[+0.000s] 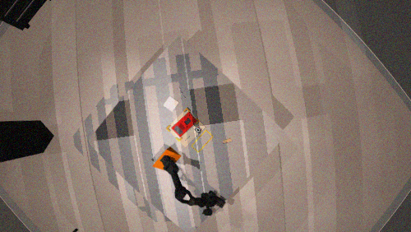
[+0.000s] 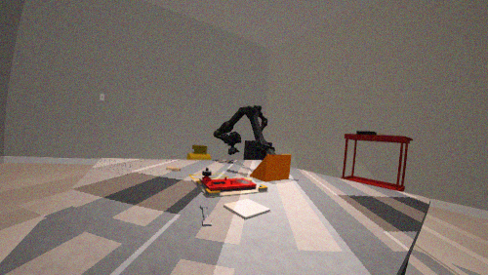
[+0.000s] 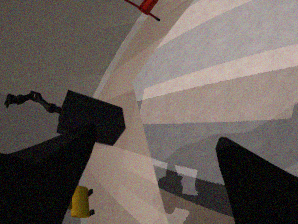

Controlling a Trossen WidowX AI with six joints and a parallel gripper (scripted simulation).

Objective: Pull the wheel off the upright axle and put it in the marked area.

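Now: the tan piece 56 cm ahead of my gripper tip, 19 cm to the left of it and 12 cm below it. Also, from my gripper tip: white tile 49 cm ahead, 76 cm to the left, 12 cm below.
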